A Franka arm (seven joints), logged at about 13 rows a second.
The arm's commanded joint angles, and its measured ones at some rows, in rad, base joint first. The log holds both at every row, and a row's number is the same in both.
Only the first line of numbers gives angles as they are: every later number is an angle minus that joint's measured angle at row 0.
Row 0, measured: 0.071 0.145 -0.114 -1.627 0.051 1.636 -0.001
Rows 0 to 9, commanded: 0.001 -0.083 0.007 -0.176 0.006 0.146 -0.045; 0.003 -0.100 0.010 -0.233 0.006 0.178 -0.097; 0.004 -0.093 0.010 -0.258 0.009 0.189 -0.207; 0.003 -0.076 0.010 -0.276 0.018 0.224 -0.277; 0.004 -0.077 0.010 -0.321 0.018 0.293 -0.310; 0.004 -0.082 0.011 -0.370 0.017 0.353 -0.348; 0.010 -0.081 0.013 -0.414 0.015 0.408 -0.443; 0.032 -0.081 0.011 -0.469 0.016 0.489 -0.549; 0.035 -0.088 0.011 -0.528 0.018 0.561 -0.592; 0.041 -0.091 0.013 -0.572 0.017 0.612 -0.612
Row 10, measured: 0.024 -0.046 0.015 -0.464 0.006 0.521 -0.537
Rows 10 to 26, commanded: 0.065 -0.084 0.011 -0.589 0.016 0.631 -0.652; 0.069 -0.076 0.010 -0.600 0.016 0.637 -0.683; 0.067 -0.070 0.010 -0.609 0.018 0.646 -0.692; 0.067 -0.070 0.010 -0.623 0.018 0.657 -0.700; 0.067 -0.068 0.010 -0.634 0.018 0.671 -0.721; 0.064 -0.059 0.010 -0.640 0.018 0.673 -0.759; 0.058 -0.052 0.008 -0.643 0.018 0.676 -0.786; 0.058 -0.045 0.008 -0.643 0.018 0.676 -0.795; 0.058 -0.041 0.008 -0.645 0.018 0.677 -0.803; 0.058 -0.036 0.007 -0.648 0.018 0.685 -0.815; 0.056 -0.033 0.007 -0.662 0.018 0.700 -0.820; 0.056 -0.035 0.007 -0.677 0.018 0.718 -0.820; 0.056 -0.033 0.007 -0.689 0.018 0.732 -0.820; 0.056 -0.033 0.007 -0.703 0.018 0.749 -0.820; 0.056 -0.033 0.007 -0.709 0.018 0.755 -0.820; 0.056 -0.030 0.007 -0.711 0.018 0.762 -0.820; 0.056 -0.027 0.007 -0.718 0.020 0.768 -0.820
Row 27, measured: 0.061 -0.019 0.009 -0.690 0.006 0.738 -0.795
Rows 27 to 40, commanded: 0.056 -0.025 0.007 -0.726 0.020 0.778 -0.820; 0.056 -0.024 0.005 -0.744 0.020 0.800 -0.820; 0.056 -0.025 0.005 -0.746 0.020 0.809 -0.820; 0.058 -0.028 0.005 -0.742 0.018 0.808 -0.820; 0.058 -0.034 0.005 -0.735 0.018 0.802 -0.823; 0.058 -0.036 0.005 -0.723 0.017 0.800 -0.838; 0.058 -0.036 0.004 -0.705 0.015 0.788 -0.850; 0.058 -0.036 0.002 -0.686 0.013 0.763 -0.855; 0.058 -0.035 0.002 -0.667 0.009 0.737 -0.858; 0.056 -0.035 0.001 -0.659 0.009 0.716 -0.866; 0.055 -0.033 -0.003 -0.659 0.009 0.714 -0.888; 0.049 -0.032 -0.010 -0.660 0.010 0.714 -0.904; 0.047 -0.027 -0.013 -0.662 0.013 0.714 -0.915; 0.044 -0.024 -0.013 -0.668 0.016 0.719 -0.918
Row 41, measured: 0.053 -0.022 -0.008 -0.667 0.006 0.732 -0.883
